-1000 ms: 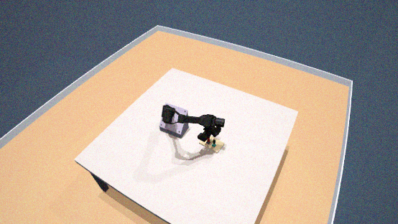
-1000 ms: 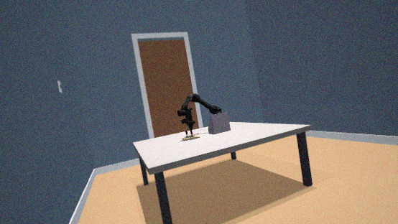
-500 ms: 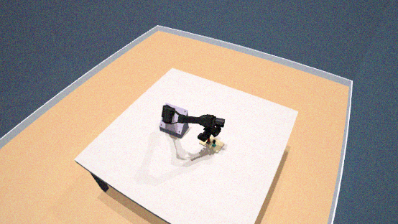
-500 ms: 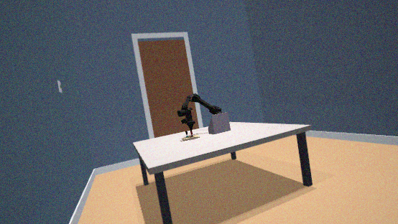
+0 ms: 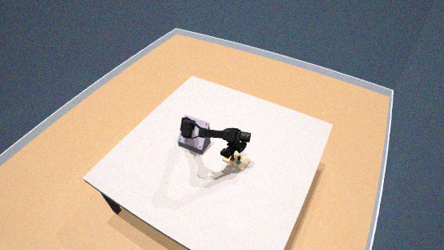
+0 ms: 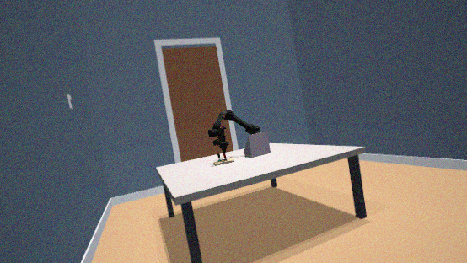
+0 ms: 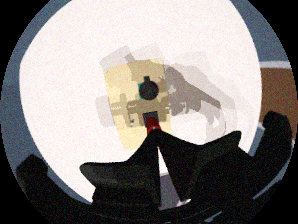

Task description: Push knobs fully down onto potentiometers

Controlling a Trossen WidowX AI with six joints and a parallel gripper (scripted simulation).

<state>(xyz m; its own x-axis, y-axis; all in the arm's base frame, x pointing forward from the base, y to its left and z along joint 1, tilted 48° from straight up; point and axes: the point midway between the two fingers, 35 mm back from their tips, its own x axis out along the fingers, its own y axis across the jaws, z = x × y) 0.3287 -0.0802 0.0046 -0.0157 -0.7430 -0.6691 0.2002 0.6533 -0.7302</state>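
Right now my gripper tip is 1 cm above the red knob. From my gripper tip the other things lie so: dark knob (5 cm ahead, 1 cm to the right).
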